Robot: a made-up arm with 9 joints.
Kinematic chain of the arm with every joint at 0, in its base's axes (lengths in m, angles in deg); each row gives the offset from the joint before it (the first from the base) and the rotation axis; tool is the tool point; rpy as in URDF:
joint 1: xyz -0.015 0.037 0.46 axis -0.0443 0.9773 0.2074
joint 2: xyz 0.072 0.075 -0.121 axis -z
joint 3: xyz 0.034 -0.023 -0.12 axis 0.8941 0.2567 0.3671
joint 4: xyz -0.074 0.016 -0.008 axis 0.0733 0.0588 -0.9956
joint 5: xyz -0.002 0 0.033 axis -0.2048 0.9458 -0.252
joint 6: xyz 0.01 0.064 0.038 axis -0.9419 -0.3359 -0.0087
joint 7: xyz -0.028 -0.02 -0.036 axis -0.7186 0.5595 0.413
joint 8: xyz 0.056 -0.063 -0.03 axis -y
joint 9: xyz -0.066 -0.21 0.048 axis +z
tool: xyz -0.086 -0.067 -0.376 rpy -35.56 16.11 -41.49
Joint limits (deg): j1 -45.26..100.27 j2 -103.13..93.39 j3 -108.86..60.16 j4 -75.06..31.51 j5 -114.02..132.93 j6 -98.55..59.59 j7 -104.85..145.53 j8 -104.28..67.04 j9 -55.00..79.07
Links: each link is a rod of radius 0.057 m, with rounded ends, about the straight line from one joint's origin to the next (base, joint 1, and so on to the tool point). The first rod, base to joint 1, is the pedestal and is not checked.
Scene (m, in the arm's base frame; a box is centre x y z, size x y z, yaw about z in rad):
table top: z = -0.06
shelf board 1: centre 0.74 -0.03 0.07 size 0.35 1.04 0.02 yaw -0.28
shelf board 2: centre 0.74 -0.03 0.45 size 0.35 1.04 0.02 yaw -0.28
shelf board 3: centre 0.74 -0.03 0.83 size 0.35 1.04 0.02 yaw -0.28
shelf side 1: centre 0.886 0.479 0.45 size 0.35 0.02 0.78 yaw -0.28
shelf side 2: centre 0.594 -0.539 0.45 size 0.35 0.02 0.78 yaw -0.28
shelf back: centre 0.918 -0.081 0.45 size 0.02 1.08 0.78 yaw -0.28
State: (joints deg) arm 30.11 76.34 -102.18 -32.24 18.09 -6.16 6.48 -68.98 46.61
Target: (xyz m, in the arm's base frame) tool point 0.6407 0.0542 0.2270
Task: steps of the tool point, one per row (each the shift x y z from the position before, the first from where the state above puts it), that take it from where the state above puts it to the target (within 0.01 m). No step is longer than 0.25 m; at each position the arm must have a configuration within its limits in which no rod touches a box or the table.
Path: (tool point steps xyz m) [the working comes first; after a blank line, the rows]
Joints at the target: -19.08 82.95 -108.86 -35.04 25.03 42.75 38.14 -93.01 38.44
Straight joint move there: clear.

1: 0.2114 -0.0570 -0.0498
2: 0.1837 -0.1065 -0.0355
3: 0.1381 -0.1356 -0.0287
4: 0.0866 -0.1378 -0.0313

